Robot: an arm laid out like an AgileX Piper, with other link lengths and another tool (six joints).
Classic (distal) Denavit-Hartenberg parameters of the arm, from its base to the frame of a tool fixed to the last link. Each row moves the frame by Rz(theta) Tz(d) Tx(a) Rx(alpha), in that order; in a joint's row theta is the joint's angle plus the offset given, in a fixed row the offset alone. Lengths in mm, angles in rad.
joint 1: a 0; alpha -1.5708; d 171; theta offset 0
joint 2: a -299.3; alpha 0; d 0; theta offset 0.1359
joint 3: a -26.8; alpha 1.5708; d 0; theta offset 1.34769
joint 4: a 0; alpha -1.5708; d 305.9; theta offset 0
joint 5: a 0; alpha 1.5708; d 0; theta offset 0
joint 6: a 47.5; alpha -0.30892; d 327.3; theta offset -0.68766
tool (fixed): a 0; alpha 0; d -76.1; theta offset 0
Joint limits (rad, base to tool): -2.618..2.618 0..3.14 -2.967..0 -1.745..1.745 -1.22..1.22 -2.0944..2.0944
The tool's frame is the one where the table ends.
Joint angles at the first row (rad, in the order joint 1, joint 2, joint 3, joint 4, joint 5, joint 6):
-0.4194 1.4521 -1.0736 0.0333 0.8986 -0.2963
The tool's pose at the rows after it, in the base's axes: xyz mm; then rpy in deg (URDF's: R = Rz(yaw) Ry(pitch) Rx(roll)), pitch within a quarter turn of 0, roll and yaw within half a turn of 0:
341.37 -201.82 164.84 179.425 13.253 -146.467
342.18 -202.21 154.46 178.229 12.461 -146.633
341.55 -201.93 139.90 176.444 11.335 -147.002
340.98 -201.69 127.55 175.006 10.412 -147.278
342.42 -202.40 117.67 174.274 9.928 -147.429
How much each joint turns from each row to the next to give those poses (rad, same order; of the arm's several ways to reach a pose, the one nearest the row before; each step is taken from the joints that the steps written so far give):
0.0000 0.0074 -0.0011 0.0012 0.0000 -0.0020
0.0000 0.0288 -0.0019 0.0000 -0.0022 -0.0020
0.0000 0.0371 0.0000 0.0000 -0.0008 0.0000
0.0000 0.0317 0.0000 0.0000 -0.0023 0.0000
0.0000 0.0269 0.0000 0.0000 -0.0118 0.0000

